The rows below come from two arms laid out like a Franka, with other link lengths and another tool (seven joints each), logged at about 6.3 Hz.
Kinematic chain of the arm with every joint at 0, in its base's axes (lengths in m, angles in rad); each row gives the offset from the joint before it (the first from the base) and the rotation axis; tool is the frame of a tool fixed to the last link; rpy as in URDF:
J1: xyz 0 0 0.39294 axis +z
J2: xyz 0 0 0 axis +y
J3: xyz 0 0 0.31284 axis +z
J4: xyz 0.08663 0 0 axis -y
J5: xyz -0.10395 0 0.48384 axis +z
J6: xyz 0 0 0 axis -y
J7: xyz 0.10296 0 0 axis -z
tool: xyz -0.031 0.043 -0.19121 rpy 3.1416 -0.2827 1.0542
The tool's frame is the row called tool.
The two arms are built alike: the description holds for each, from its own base.
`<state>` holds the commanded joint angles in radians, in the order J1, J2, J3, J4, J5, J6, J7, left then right.
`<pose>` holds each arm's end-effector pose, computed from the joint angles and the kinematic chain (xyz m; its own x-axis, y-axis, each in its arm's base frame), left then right.
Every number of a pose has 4 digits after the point.
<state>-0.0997 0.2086 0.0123 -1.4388 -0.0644 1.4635 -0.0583 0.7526 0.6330 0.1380 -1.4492 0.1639 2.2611 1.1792</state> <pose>0.6730 -0.0311 0.5448 0.5392 0.8300 0.1430 0.8413 -0.5230 -0.1365 0.5334 0.7214 0.2989 0.7829 0.4770 0.3995 0.5918 -0.7691 -0.2414</pose>
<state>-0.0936 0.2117 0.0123 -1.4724 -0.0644 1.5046 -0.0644 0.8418 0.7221 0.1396 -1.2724 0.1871 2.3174 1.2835</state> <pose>0.6767 -0.0273 0.5265 0.5263 0.8376 0.1461 0.8495 -0.5104 -0.1337 0.5097 0.8018 0.3452 0.7897 0.3841 0.4784 0.5643 -0.7608 -0.3206</pose>
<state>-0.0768 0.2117 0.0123 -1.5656 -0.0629 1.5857 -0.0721 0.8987 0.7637 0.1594 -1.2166 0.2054 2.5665 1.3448</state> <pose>0.6765 -0.0154 0.4802 0.5034 0.8520 0.1436 0.8623 -0.4848 -0.1466 0.4909 0.8582 0.3963 0.7545 0.2111 0.6214 0.5540 -0.7125 -0.4307</pose>
